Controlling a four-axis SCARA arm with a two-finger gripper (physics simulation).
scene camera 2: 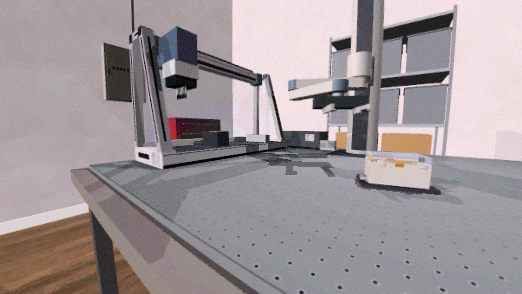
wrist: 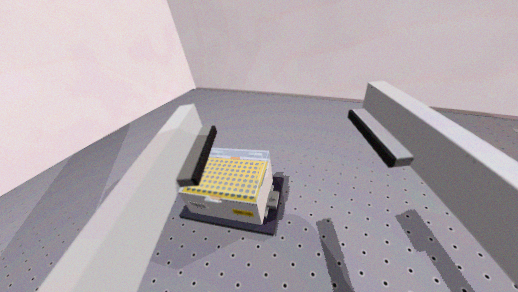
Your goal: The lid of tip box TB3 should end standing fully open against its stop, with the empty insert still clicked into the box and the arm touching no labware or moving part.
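Places are measured from the arm's base along level axes (x right, y ahead, z up), in centimetres.
Pixels of known places: gripper, fingertip midpoint: [scene camera 2: 351,106] [wrist: 279,108]; arm's base, link origin: [scene camera 2: 360,156].
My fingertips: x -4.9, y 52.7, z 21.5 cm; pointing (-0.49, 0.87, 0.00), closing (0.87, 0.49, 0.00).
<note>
For each thing: its top centre in the pictures, then the offset to it from my fingertips. "spot": a spot on its surface instead.
- white tip box, top centre: [wrist: 223,166] [scene camera 2: 395,154] dz -12.5, dx -11.5, dy +3.8 cm
- yellow perforated insert, top centre: [wrist: 223,168] [scene camera 2: 395,155] dz -12.8, dx -11.5, dy +3.8 cm
- gantry machine, surface spot: [scene camera 2: 150,156] spot: dz -16.9, dx +59.6, dy +32.3 cm
- dark block, surface spot: [scene camera 2: 216,138] spot: dz -11.6, dx +57.3, dy +3.8 cm
- grey block, top centre: [wrist: 273,198] dz -18.6, dx -4.7, dy +5.6 cm
A white tip box [scene camera 2: 397,177] [wrist: 225,209] stands on a dark base plate [scene camera 2: 435,191] [wrist: 227,226]. Its label is too small to read as TB3. Its clear lid [scene camera 2: 422,159] [wrist: 240,153] lies low over the top, apparently closed. The yellow perforated insert [wrist: 235,177] sits level in the box. My gripper [scene camera 2: 345,108] [wrist: 279,108] is open, its fingers apart with nothing between them. It hangs above the table, away from the box. In the wrist view the left finger covers the box's left edge.
A gantry machine [scene camera 2: 150,156] stands at the back left, with a dark block [scene camera 2: 216,138] on its deck. The arm's column [scene camera 2: 374,115] rises behind the box. A shelf rack [scene camera 2: 451,75] stands against the back wall. A grey block [wrist: 273,200] sits on the base plate beside the box.
</note>
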